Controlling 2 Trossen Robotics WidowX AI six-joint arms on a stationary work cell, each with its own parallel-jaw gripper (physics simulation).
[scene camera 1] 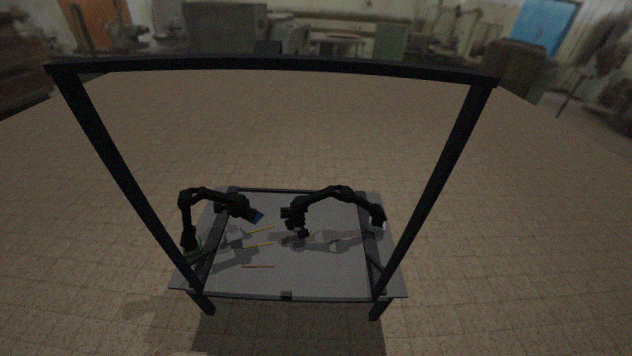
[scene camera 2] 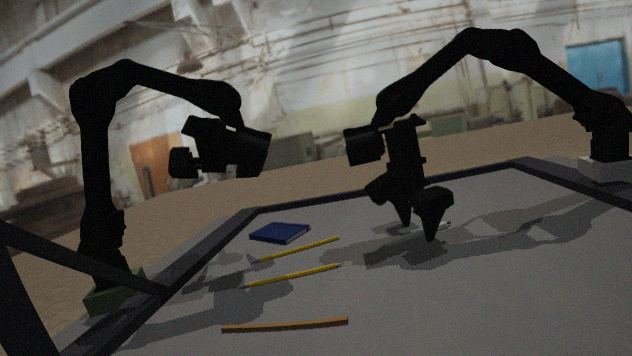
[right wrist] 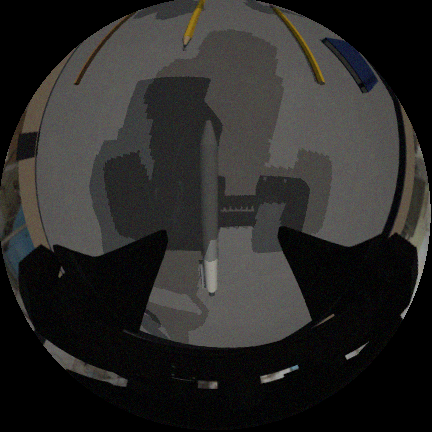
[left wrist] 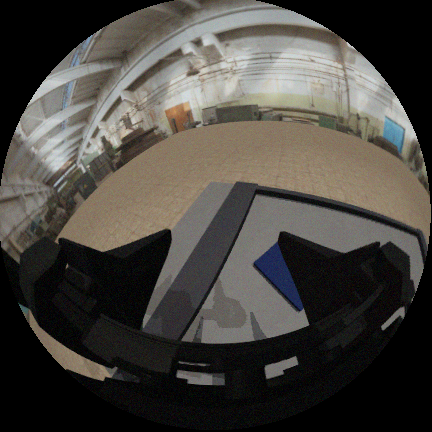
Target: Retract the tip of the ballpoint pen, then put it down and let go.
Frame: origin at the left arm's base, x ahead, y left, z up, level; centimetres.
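Seen in the pictures: left gripper, fingertip midpoint: (scene camera 2: 217, 176) (left wrist: 226, 236); right gripper, fingertip midpoint: (scene camera 2: 417, 233) (right wrist: 223, 234); left arm's base, link origin: (scene camera 1: 191, 246); right arm's base, link origin: (scene camera 1: 377, 222) (scene camera 2: 610, 158).
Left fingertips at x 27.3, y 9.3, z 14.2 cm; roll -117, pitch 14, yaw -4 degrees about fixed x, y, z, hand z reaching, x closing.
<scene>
Offsets run from my left fingertips to a thing's top centre. "spot": to the spot under its first point.
The ballpoint pen {dy -27.3, dx +31.6, dz -16.9 cm} (right wrist: 209, 200) lies on the grey table, its pointed end toward the top of the right wrist view, its white clip end and small dark button toward the bottom. A short part of the pen {spot: dy -28.9, dx +37.0, dz -17.5 cm} (scene camera 2: 444, 225) shows behind the right fingers in scene camera 2. Whether its writing tip is out is too small to tell. My right gripper (right wrist: 223, 234) (scene camera 2: 418, 233) is open, pointing down low above the pen, with a finger to each side of the pen's rear part. My left gripper (left wrist: 226, 236) is open and empty, raised above the table's left side.
Two yellow pencils {dy -13.3, dx +11.0, dz -17.5 cm} (scene camera 2: 300, 249) {dy -23.3, dx +7.2, dz -17.3 cm} (scene camera 2: 295, 275) and a brown stick {dy -35.5, dx +2.2, dz -17.5 cm} (scene camera 2: 285, 325) lie left of the pen in scene camera 2. A blue notebook {dy +0.3, dx +10.7, dz -17.0 cm} (scene camera 2: 279, 233) (right wrist: 352, 62) lies behind the pencils. A dark frame (scene camera 1: 117, 160) stands around the table.
</scene>
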